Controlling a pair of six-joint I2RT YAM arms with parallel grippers.
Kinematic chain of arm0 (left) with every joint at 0, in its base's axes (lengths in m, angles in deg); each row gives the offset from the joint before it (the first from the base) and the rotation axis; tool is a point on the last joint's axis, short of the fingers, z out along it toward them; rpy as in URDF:
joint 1: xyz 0 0 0.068 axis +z
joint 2: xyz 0.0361 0.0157 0.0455 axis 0.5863 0.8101 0
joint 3: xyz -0.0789 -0.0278 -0.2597 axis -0.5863 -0.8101 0
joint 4: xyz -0.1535 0.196 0.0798 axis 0.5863 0.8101 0
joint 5: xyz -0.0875 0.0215 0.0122 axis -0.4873 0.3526 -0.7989
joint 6: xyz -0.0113 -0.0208 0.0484 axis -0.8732 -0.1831 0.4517
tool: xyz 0 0 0 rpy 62.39 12.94 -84.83
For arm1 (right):
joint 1: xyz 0 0 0.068 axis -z
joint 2: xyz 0.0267 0.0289 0.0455 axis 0.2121 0.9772 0
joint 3: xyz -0.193 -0.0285 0.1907 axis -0.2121 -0.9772 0
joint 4: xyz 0.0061 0.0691 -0.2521 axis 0.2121 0.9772 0
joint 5: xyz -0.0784 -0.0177 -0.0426 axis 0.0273 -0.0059 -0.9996
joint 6: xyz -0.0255 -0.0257 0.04 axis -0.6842 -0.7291 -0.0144
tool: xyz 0 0 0 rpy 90.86 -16.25 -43.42
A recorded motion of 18 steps. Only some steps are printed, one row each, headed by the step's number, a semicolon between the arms.
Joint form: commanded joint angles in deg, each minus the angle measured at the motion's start. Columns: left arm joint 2, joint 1, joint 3, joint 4, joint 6, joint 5; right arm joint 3, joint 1, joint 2, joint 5, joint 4, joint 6.
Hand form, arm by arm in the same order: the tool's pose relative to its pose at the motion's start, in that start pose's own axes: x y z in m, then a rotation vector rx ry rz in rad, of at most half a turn. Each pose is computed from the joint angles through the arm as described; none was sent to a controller.
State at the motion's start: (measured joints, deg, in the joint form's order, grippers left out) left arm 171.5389 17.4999 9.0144 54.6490 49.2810 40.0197; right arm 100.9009 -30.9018 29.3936 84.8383 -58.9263 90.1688
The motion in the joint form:
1: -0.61 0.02 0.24 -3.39 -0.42 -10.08; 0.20 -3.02 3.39 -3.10 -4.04 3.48
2: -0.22 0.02 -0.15 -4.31 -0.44 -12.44; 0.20 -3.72 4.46 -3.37 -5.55 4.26
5: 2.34 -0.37 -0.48 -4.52 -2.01 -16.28; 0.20 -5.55 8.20 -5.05 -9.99 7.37
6: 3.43 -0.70 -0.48 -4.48 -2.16 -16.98; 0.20 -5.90 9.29 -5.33 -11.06 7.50
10: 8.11 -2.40 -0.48 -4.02 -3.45 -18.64; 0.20 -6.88 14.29 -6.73 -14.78 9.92
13: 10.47 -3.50 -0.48 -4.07 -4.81 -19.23; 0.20 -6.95 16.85 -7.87 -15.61 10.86
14: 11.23 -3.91 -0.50 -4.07 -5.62 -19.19; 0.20 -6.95 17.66 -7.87 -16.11 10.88
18: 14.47 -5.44 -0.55 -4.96 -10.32 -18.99; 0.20 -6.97 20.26 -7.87 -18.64 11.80
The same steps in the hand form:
1: -0.0026 -0.0085 -0.0053 0.1894 0.0209 0.0006; -0.0003 0.0056 0.0180 0.0184 -0.0030 0.0192
2: -0.0029 -0.0102 -0.0018 0.2265 0.0389 0.0021; -0.0004 0.0069 0.0233 0.0138 -0.0054 0.0216
5: -0.0026 -0.0148 0.0138 0.2622 0.1176 -0.0238; 0.0005 0.0081 0.0409 0.0196 -0.0108 0.0499
6: -0.0023 -0.0171 0.0200 0.2638 0.1426 -0.0241; 0.0011 0.0076 0.0457 0.0208 -0.0092 0.0482
10: 0.0014 -0.0269 0.0470 0.2446 0.2446 -0.0342; 0.0061 0.0020 0.0665 0.0420 0.0089 0.0865
13: 0.0045 -0.0329 0.0607 0.2305 0.2916 -0.0469; 0.0104 -0.0040 0.0761 0.0710 0.0275 0.1119
14: 0.0059 -0.0349 0.0652 0.2209 0.3059 -0.0564; 0.0115 -0.0056 0.0791 0.0730 0.0322 0.1140
18: 0.0102 -0.0429 0.0846 0.1822 0.3530 -0.1186; 0.0136 -0.0102 0.0887 0.0736 0.0329 0.1303

